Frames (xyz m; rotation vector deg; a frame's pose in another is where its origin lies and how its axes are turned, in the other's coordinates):
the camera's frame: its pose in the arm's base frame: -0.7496 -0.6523 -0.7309 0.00 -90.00 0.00
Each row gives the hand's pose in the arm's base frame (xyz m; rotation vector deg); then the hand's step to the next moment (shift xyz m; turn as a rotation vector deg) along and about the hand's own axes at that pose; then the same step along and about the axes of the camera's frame.
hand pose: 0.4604 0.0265 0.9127 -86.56 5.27 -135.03
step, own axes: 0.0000 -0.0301 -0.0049 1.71 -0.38 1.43
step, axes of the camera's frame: 0.0049 0.0277 0.0118 2.20 0.00 -0.54
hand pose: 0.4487 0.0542 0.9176 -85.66 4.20 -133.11
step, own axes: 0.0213 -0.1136 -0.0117 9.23 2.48 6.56
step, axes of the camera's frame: 0.0410 0.0964 0.0502 10.25 -4.39 -3.15
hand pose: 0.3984 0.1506 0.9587 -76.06 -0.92 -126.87
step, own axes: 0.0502 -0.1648 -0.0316 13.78 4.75 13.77
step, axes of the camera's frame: 0.0683 0.1081 0.1197 17.07 -6.32 -8.42
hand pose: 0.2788 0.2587 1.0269 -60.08 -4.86 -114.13
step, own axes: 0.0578 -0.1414 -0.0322 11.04 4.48 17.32
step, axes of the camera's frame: 0.0632 0.0374 0.1378 17.52 -2.88 -11.26
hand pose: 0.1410 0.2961 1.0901 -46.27 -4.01 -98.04
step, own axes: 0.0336 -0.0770 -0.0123 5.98 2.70 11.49
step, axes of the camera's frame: 0.0367 -0.0093 0.0760 10.99 -0.70 -7.34
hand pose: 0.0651 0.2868 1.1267 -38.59 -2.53 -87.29
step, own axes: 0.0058 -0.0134 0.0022 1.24 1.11 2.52
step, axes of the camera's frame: 0.0093 -0.0030 0.0110 2.18 -0.14 -2.08
